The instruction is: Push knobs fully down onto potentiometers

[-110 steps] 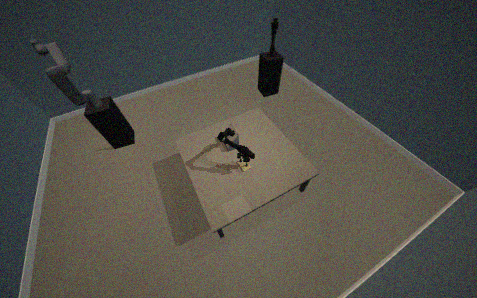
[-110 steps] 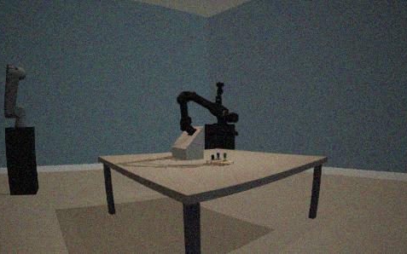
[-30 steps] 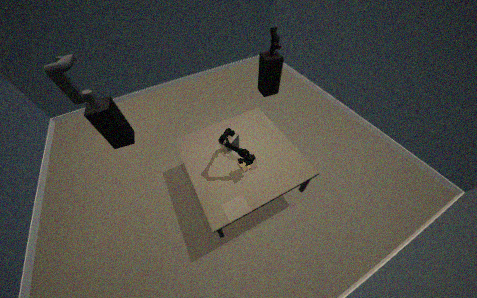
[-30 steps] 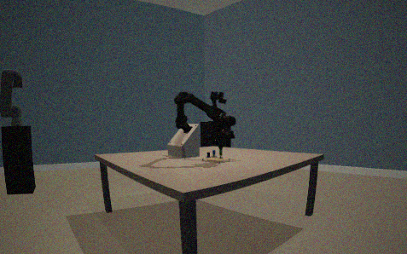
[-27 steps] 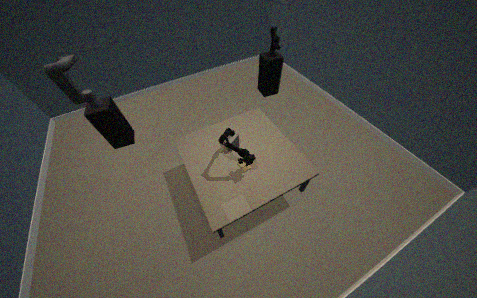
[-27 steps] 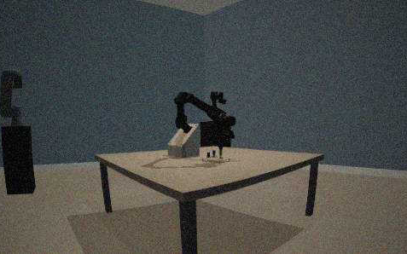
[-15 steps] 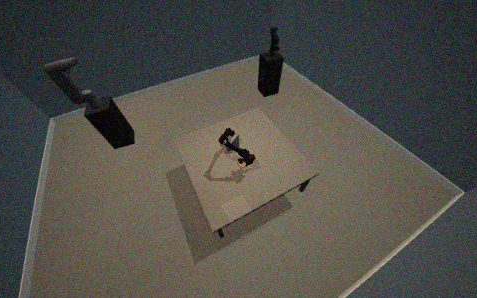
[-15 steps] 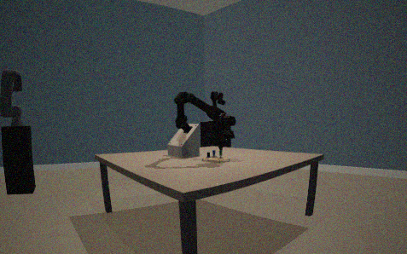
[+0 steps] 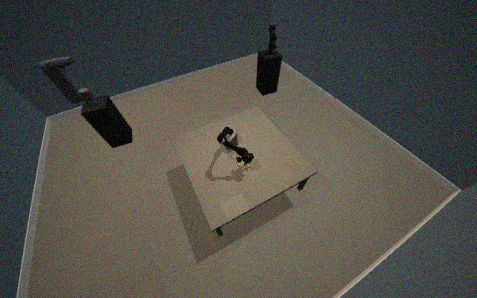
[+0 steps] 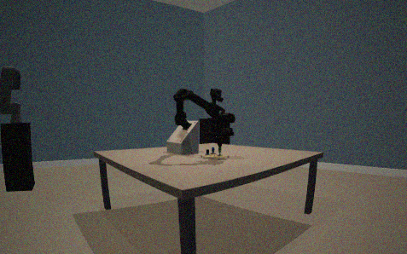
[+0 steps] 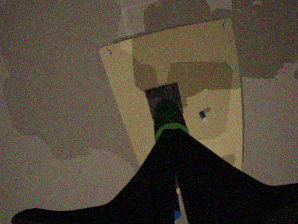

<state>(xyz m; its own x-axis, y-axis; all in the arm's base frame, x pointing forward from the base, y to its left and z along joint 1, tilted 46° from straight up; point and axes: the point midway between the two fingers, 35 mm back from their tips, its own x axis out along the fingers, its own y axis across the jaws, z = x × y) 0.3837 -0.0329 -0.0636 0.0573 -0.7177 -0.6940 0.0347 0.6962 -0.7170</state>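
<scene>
Now: gripper tip 80 mm past the blue knob and 20 mm above it.
</scene>
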